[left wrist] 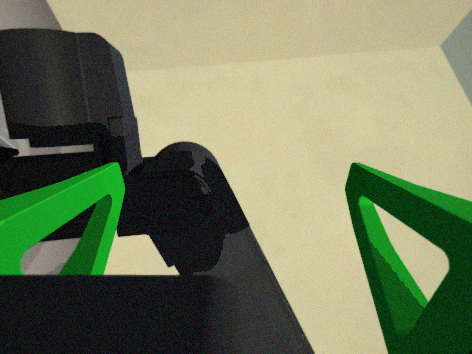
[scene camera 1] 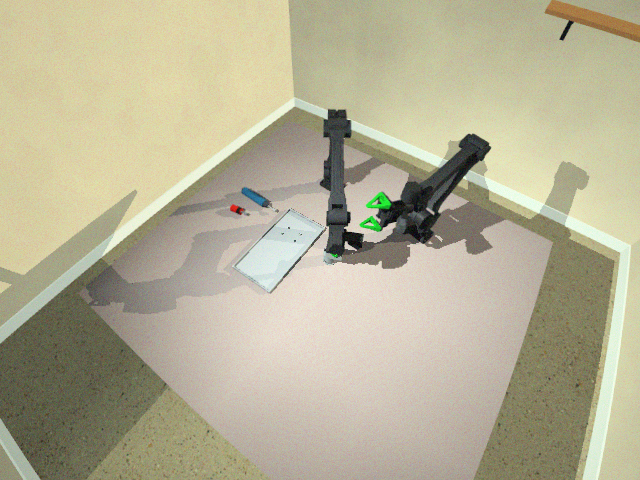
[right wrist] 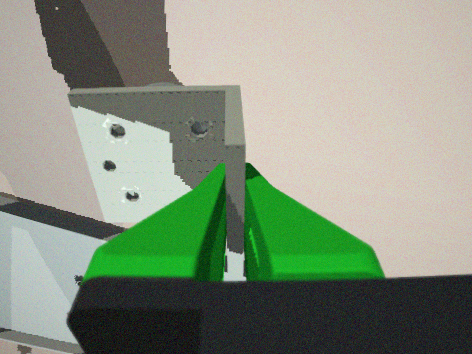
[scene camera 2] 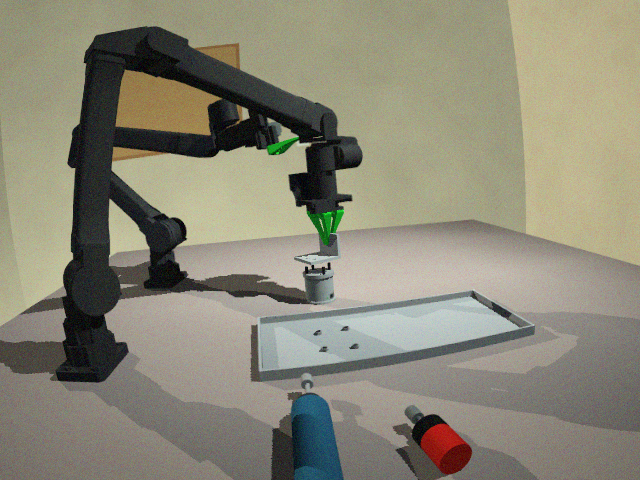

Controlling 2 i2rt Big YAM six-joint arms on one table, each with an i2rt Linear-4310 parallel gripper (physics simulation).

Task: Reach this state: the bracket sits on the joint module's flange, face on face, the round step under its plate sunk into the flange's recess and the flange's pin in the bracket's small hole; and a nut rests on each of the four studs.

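Seen in the pictures: left gripper, fingertip midpoint: (left wrist: 235, 175) (scene camera 1: 363, 216); right gripper, fingertip midpoint: (scene camera 1: 335, 256) (right wrist: 234, 176) (scene camera 2: 328, 244); left arm's base, link origin: (scene camera 1: 418, 232) (scene camera 2: 166, 282); right arm's base, link origin: (scene camera 2: 94, 365).
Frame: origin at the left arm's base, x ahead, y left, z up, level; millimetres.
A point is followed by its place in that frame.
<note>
My right gripper (scene camera 2: 326, 233) @(x 454, y -131, z 105 mm) is shut on the upright wall of the grey L-shaped bracket (scene camera 2: 319, 253) @(x 435, y -128, z 86 mm), also in the right wrist view (right wrist: 164, 140) @(x 426, y -143, z 87 mm). The bracket's plate hangs level just above the studs of the grey joint module (scene camera 2: 319, 285) @(x 439, y -208, z 39 mm), which stands on the table behind the tray. In the right wrist view the plate hides the module. Several small nuts (scene camera 2: 334, 339) @(x 477, y -401, z 4 mm) lie in the grey tray (scene camera 2: 385, 333) @(x 558, y -386, z 4 mm). My left gripper (scene camera 1: 375, 212) is open and empty, raised in the air behind the right arm.
A blue driver tool (scene camera 2: 314, 435) @(x 481, y -713, z 41 mm) and a red-and-black tool (scene camera 2: 439, 440) @(x 592, y -718, z 32 mm) lie on the table in front of the tray. They also show in scene camera 1, the blue one (scene camera 1: 257, 197) @(x 478, y -681, z 40 mm) and the red one (scene camera 1: 237, 209) @(x 598, y -688, z 33 mm), left of the tray (scene camera 1: 280, 248) @(x 570, y -375, z 4 mm).
</note>
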